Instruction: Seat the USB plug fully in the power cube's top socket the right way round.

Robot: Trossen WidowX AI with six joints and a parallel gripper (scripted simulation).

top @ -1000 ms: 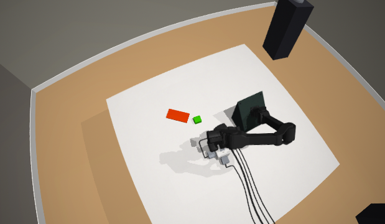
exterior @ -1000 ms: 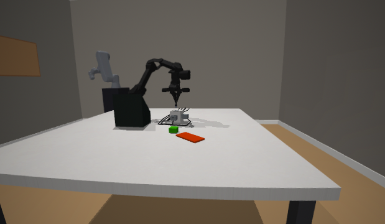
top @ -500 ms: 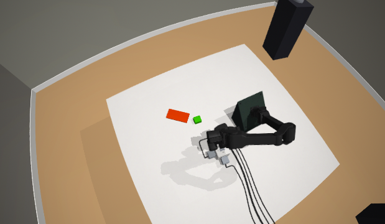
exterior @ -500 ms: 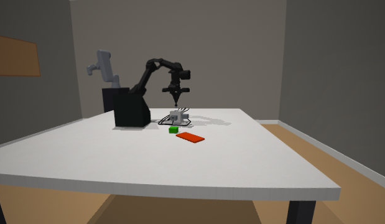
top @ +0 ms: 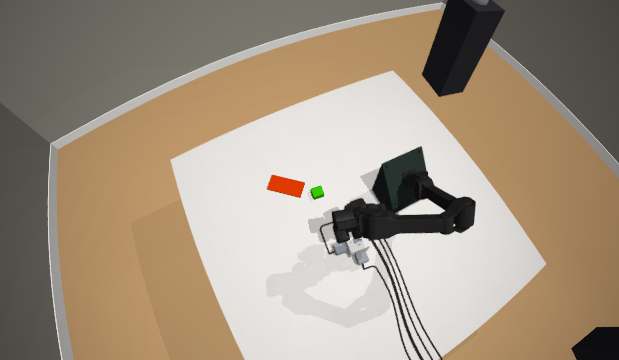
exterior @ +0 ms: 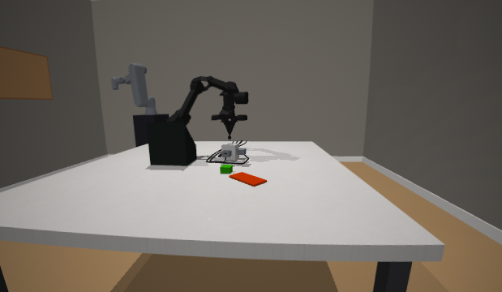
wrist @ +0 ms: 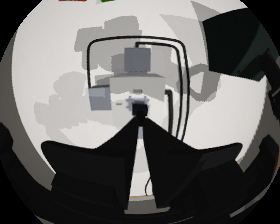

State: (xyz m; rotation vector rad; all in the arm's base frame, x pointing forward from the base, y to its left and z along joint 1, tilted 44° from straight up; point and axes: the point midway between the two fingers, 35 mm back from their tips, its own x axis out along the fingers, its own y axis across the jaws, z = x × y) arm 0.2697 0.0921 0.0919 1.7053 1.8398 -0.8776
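Now: gripper tip 2 cm above the dark USB plug. Also, from my gripper tip: green block 25 cm to the right, 12 cm below, 6 cm ahead; then orange-red slab 32 cm to the right, 18 cm ahead, 13 cm below.
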